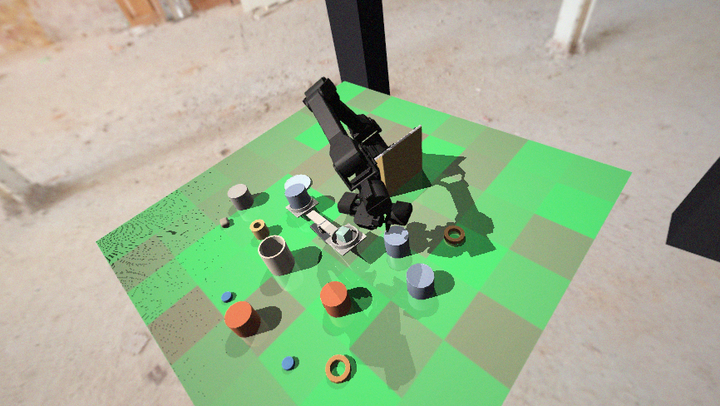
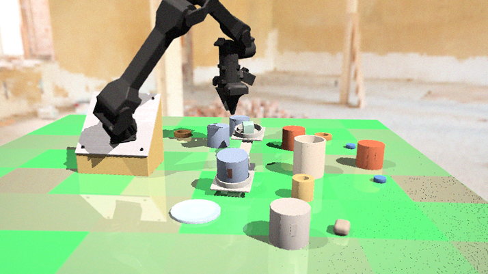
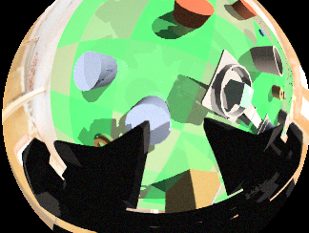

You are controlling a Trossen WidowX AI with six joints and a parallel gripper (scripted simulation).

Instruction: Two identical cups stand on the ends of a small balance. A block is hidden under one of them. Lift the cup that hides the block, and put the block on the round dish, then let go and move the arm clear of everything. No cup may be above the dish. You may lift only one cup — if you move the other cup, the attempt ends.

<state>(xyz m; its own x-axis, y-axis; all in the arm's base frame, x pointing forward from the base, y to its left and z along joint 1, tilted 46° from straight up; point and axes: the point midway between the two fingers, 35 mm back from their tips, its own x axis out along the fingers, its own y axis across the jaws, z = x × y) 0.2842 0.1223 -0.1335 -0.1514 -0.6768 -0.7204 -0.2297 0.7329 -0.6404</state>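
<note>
Now: gripper tip 9 cm to the left of the pale green block, 5 cm short of it and 3 cm above it. Also, from my gripper tip: round pale dish: 44 cm to the right, 11 cm below, 9 cm behind.
</note>
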